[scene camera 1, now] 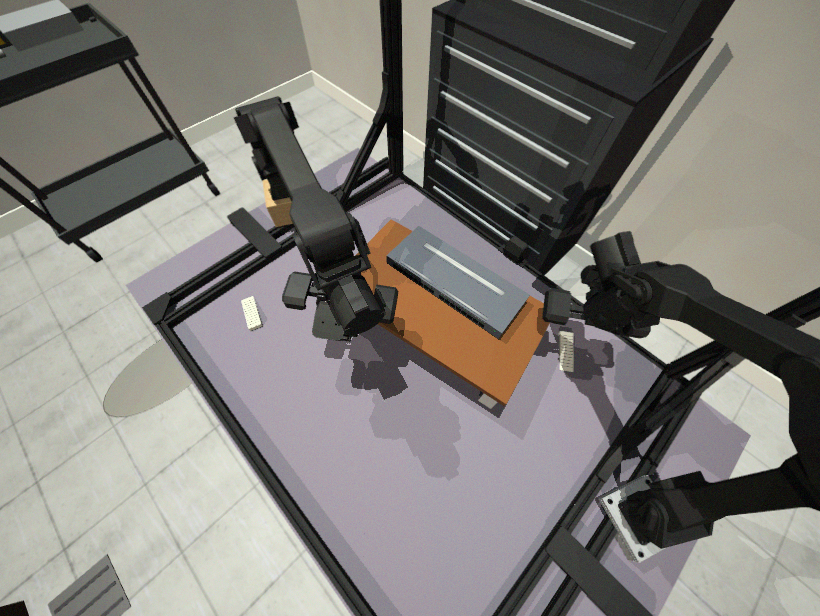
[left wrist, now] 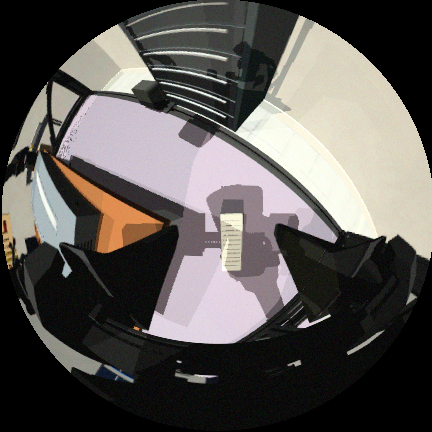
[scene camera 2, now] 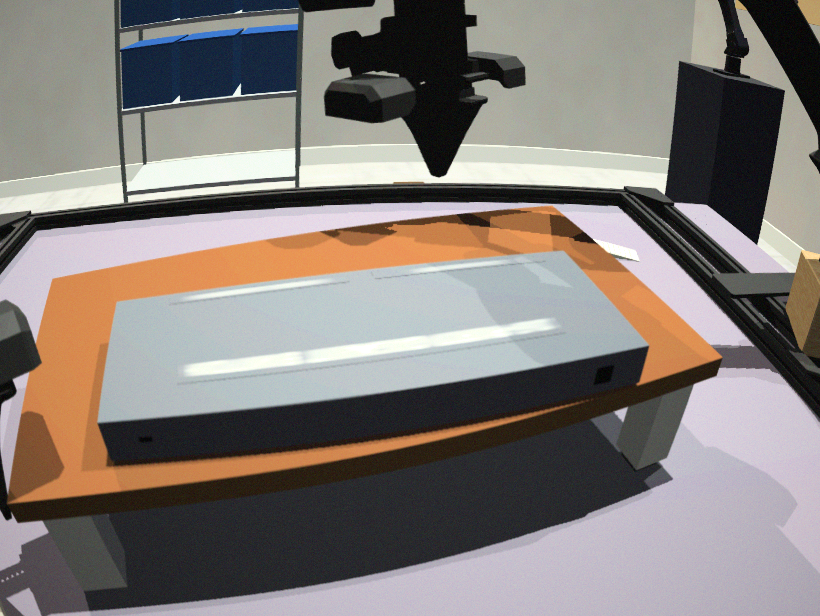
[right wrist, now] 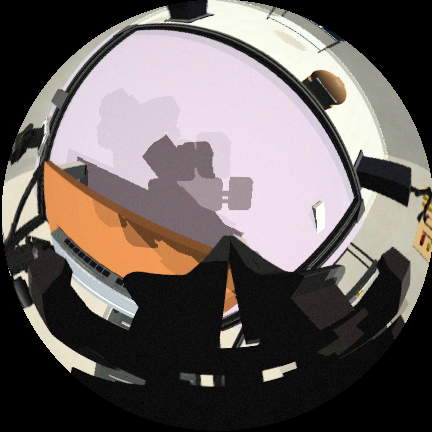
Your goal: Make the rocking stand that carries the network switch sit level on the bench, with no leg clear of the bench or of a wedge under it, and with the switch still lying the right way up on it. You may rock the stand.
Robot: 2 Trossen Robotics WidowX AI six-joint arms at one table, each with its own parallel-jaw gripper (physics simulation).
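Seen in the pictures: left gripper, between the fingertips: (scene camera 1: 575, 321) (left wrist: 226, 229); right gripper, between the fingertips: (scene camera 2: 438, 176) (right wrist: 227, 240); left arm's base, origin of its link: (scene camera 1: 644, 516); right arm's base, origin of its link: (scene camera 1: 284, 189).
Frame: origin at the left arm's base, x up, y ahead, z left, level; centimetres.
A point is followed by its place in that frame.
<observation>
The network switch (scene camera 1: 457, 278) {x 9.2, y 50.8, z 12.8 cm} (scene camera 2: 371, 338) {x 9.2, y 52.4, z 11.4 cm} (right wrist: 97, 282) {x 9.3, y 48.6, z 15.4 cm} lies right way up on the stand's orange board (scene camera 1: 437, 338) {x 6.9, y 40.8, z 21.5 cm} (scene camera 2: 82, 291) {x 6.7, y 29.1, z 14.3 cm} (right wrist: 75, 210) {x 6.9, y 38.6, z 20.2 cm}. Grey legs show under it in scene camera 2, one at the right (scene camera 2: 652, 424) {x 1.5, y 69.2, z 18.2 cm} and one at the left (scene camera 2: 89, 550) {x 0.4, y 39.8, z -1.7 cm}. I cannot tell which leg is clear of the bench. One cream wedge (scene camera 1: 251, 312) {x -2.8, y 66.2, z 56.9 cm} (right wrist: 319, 216) {x -2.7, y 65.5, z 56.7 cm} lies left of the stand in scene camera 1; another wedge (scene camera 1: 566, 351) {x -2.9, y 31.2, z -6.4 cm} (left wrist: 231, 250) {x -3.0, y 30.4, z -6.1 cm} lies right of it. My left gripper (left wrist: 226, 229) {x 4.1, y 34.9, z -7.8 cm} is open and empty above that right wedge. My right gripper (scene camera 1: 348, 339) (scene camera 2: 438, 173) {x 9.5, y 50.3, z 36.7 cm} (right wrist: 227, 240) {x 9.5, y 50.3, z 36.7 cm} is shut and empty, raised near the board's long edge.
The bench's dark frame (scene camera 1: 251, 450) {x -1.5, y 35.6, z 61.3 cm} (scene camera 2: 331, 193) {x -1.9, y 32.3, z 59.3 cm} borders the lilac surface. A tan box (scene camera 1: 278, 205) {x 5.4, y 88.7, z 43.6 cm} (scene camera 2: 805, 305) {x 2.2, y 88.3, z 39.9 cm} stands by the right arm's side of the frame. A dark drawer cabinet (scene camera 1: 517, 119) (left wrist: 200, 55) stands beyond the bench.
</observation>
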